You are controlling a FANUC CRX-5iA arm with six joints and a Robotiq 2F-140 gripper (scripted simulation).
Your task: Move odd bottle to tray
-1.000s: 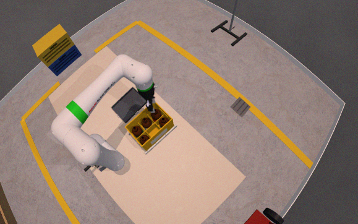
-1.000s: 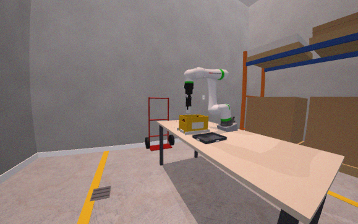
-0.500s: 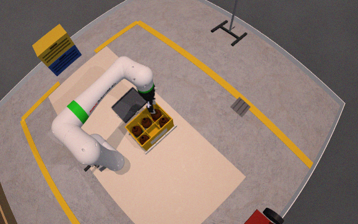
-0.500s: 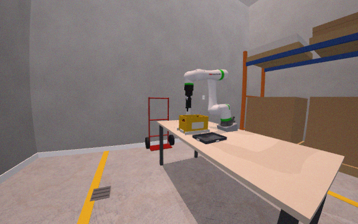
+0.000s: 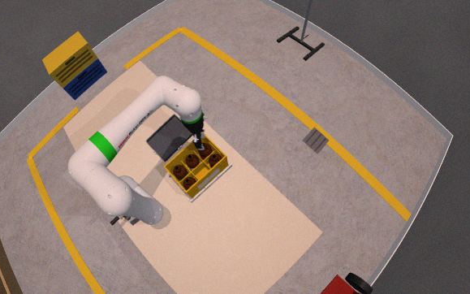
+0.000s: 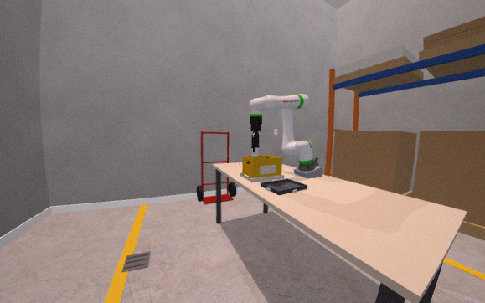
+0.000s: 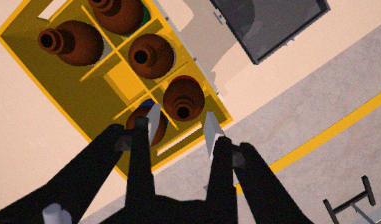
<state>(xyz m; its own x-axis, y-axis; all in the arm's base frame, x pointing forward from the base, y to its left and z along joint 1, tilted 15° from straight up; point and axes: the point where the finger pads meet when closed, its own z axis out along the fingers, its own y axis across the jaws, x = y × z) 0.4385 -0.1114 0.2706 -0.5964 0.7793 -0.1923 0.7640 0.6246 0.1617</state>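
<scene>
Right now my hand is 90 mm past the brown bottle, 10 mm to the right of it and 130 mm above it. The rest, counted from my hand: yellow crate: 100 mm behind, 30 mm to the right, 130 mm below; dark tray: 60 mm behind, 260 mm to the left, 200 mm below.
</scene>
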